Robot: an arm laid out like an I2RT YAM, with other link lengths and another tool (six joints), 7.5 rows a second.
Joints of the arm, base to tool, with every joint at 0 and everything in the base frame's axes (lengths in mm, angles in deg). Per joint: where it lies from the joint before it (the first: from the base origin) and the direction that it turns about. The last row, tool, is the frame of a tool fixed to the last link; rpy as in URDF.
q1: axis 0 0 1 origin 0 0 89.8
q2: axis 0 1 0 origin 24.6 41.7 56
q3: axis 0 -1 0 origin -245.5 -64 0
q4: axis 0 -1 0 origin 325.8 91.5 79.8
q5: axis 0 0 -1 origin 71.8 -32.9 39.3
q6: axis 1 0 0 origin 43.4 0 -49.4
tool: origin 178 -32 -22 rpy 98.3 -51.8 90
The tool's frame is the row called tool.
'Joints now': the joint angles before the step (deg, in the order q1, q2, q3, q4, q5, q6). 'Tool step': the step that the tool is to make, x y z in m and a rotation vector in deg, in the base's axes. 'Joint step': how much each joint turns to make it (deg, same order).
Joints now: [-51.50 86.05 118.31 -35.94 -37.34 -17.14]
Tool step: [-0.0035 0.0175 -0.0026 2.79 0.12 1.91]
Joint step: [0.17 -1.58 -0.63 -2.02 -1.86 1.93]
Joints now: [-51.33 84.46 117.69 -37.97 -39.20 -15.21]
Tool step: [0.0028 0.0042 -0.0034 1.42 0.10 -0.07]
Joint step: [0.88 -0.18 -0.28 -0.34 0.88 1.15]
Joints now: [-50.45 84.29 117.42 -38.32 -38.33 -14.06]
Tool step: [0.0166 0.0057 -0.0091 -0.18 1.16 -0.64]
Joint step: [3.58 0.95 -0.11 0.01 4.30 -0.70]
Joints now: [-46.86 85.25 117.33 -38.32 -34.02 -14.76]
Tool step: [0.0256 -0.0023 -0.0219 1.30 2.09 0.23]
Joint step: [2.90 3.33 0.88 -0.08 2.72 -0.26]
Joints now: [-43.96 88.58 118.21 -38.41 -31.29 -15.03]
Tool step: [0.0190 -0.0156 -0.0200 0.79 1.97 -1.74]
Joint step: [1.42 4.02 1.90 0.01 3.25 -0.26]
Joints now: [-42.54 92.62 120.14 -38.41 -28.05 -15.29]
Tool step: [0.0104 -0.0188 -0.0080 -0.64 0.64 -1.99]
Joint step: [0.19 3.18 1.96 0.95 2.31 -0.53]
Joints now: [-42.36 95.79 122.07 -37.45 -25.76 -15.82]
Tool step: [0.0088 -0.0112 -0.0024 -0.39 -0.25 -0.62]
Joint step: [0.00 2.38 1.67 1.16 0.64 0.00]
